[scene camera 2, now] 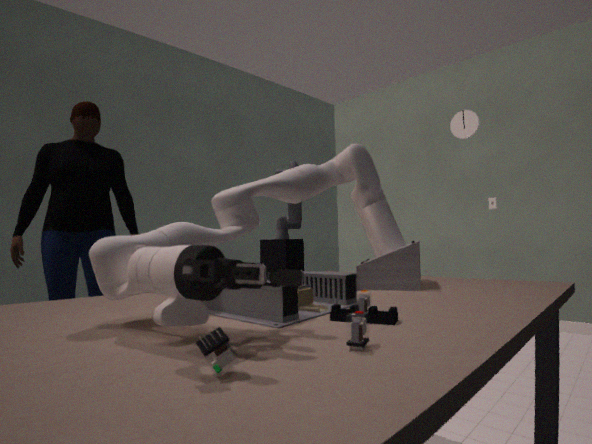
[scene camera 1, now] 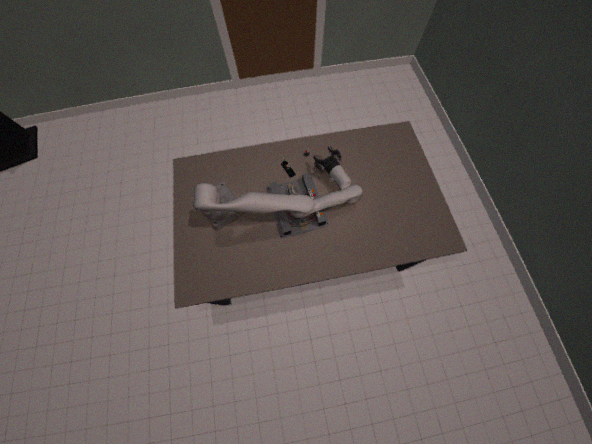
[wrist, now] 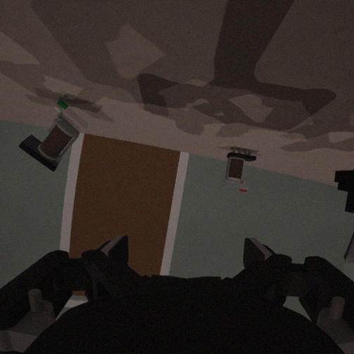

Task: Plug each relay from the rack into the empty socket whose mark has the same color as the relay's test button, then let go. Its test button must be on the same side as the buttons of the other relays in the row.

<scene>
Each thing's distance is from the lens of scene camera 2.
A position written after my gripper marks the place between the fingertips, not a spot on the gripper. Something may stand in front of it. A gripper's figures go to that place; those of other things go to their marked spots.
my gripper point(scene camera 2: 285, 276): 0.43 m
red-button relay point(scene camera 2: 357, 323): 0.44 m
</scene>
